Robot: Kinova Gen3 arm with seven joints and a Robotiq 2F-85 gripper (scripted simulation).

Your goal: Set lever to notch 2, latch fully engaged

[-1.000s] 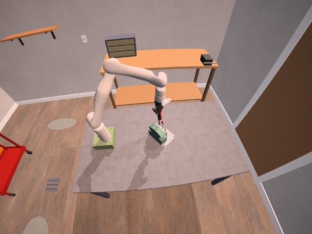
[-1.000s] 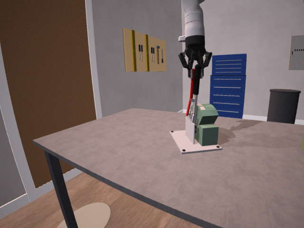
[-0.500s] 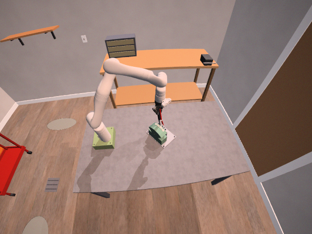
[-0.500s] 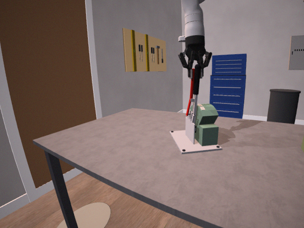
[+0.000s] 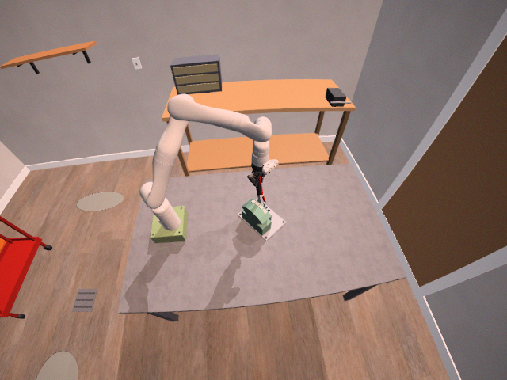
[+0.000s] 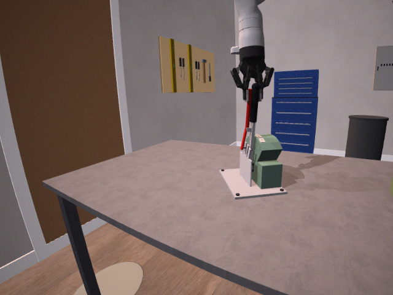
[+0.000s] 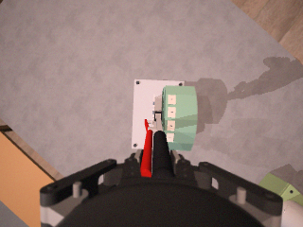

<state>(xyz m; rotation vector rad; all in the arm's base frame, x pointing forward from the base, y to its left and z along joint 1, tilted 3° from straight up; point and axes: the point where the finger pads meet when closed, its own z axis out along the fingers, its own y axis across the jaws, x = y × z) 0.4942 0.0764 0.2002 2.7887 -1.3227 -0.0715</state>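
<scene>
Right now my hand is 20 mm short of the red bar and 110 mm above it. Also, from my hand: green lever unit (20 mm ahead, 40 mm to the right, 220 mm below).
</scene>
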